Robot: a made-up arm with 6 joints. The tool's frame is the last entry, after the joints. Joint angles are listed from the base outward. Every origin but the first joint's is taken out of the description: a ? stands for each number. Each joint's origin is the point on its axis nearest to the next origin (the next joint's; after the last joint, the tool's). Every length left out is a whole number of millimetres.
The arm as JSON. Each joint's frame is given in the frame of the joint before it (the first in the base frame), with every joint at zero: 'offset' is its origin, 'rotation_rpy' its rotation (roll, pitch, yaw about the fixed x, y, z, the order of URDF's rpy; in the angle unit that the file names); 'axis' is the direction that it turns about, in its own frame. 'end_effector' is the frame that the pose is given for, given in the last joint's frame.
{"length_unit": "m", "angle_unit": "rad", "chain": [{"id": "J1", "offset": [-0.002, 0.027, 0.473], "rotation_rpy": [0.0, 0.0, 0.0], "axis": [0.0, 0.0, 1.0]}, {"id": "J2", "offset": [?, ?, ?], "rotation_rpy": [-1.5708, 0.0, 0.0], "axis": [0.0, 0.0, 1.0]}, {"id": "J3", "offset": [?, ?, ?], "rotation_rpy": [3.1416, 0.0, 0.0], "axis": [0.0, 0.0, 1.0]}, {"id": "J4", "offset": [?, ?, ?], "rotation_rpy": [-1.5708, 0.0, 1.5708], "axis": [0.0, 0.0, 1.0]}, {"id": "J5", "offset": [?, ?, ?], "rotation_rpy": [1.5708, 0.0, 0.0], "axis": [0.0, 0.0, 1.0]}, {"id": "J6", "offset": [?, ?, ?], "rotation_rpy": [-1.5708, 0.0, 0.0], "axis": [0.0, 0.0, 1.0]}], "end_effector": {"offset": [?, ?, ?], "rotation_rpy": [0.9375, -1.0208, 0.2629]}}
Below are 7 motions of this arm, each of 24 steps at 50 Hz.
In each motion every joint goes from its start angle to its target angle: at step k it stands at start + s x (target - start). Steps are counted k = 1, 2, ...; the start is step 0. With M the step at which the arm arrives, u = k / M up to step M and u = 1 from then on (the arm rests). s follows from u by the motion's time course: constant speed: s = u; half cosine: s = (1 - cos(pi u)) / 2; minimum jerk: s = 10 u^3 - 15 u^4 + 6 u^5.
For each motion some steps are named. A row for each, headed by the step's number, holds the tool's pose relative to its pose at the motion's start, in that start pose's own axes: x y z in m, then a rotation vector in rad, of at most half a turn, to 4 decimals.
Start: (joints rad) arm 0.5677 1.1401 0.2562 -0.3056 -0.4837 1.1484
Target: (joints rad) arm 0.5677 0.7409 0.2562 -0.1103 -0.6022 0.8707
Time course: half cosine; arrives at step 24
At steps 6, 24:
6: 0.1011 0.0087 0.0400 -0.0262 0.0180 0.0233
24: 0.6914 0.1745 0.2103 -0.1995 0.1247 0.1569

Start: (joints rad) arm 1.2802 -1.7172 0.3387 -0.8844 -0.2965 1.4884
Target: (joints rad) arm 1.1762 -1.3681 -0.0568 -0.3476 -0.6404 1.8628
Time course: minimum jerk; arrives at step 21
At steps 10, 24:
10: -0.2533 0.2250 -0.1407 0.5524 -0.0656 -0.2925
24: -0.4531 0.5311 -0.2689 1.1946 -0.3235 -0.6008

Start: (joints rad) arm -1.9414 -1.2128 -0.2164 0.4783 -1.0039 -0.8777
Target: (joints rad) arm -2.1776 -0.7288 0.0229 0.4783 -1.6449 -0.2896
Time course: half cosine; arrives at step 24
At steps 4, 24:
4: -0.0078 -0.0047 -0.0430 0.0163 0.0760 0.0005
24: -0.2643 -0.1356 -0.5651 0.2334 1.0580 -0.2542

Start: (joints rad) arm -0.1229 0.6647 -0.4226 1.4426 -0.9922 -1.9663
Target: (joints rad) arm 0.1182 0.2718 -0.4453 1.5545 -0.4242 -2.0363
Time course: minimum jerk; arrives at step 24
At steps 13, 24:
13: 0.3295 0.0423 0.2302 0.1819 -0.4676 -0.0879
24: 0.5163 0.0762 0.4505 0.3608 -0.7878 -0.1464

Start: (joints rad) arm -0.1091 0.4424 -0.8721 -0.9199 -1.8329 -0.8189
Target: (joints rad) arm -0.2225 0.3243 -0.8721 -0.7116 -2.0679 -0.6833
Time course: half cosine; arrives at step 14
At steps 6, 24:
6: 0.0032 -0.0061 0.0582 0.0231 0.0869 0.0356
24: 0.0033 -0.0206 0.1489 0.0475 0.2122 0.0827

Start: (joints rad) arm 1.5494 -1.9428 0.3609 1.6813 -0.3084 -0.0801
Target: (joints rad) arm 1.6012 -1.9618 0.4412 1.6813 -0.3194 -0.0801
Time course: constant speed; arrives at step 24
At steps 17, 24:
17: -0.0464 0.0465 0.0881 -0.0638 0.0431 -0.0308
24: -0.0646 0.0677 0.1242 -0.0896 0.0612 -0.0439

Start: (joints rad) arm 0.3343 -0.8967 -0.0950 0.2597 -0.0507 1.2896
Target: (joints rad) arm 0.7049 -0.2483 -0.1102 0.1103 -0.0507 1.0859
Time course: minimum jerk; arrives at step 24
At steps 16, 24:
16: -0.4073 -0.1176 -0.7954 -0.0857 -0.7016 -0.1171
24: -0.4080 -0.1676 -1.0333 -0.0778 -0.8794 -0.1527

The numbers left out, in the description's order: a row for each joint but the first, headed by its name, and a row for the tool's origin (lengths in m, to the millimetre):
J2: -0.011 -0.024 0.0
J3: 0.016 -1.385 0.0
J4: 0.886 0.003 0.0
J5: 0.005 -0.211 0.0
J6: 0.007 -0.042 0.0
tool: -0.008 0.02 0.0

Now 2 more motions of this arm.
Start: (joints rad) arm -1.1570 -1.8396 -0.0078 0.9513 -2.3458 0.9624
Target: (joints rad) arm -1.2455 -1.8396 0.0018 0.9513 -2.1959 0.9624
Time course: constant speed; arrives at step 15
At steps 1, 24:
1: 0.0068 0.0052 -0.0050 -0.0096 0.0070 0.0050
24: 0.1027 0.0743 -0.0793 -0.1412 0.1109 0.0741

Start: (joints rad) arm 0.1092 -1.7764 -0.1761 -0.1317 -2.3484 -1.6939
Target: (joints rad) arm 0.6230 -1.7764 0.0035 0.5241 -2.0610 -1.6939
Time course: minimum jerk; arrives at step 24
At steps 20, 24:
20: 0.4140 -0.5792 -0.2126 0.0885 -0.4227 -0.1628
24: 0.4247 -0.6020 -0.2264 0.0887 -0.4374 -0.1698

